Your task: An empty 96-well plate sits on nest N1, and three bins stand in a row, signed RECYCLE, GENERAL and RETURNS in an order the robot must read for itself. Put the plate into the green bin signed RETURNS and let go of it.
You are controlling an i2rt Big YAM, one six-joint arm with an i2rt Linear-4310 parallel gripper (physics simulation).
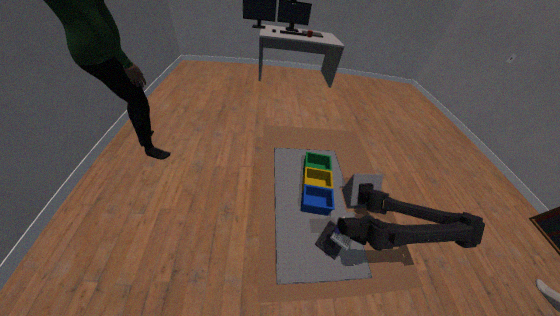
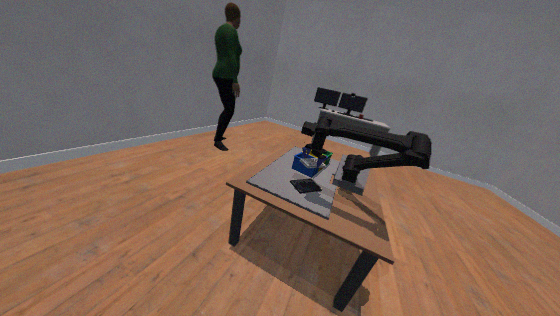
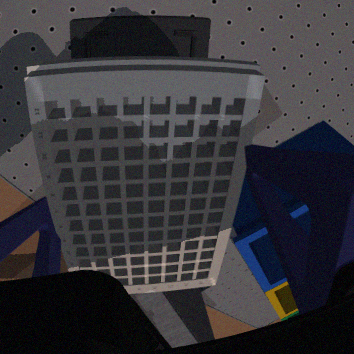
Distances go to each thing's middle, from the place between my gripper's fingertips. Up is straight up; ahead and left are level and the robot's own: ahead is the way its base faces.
My gripper is now 160 mm above the dark nest [image 3: 127, 35], 20 mm to the left of it and 10 mm past it.
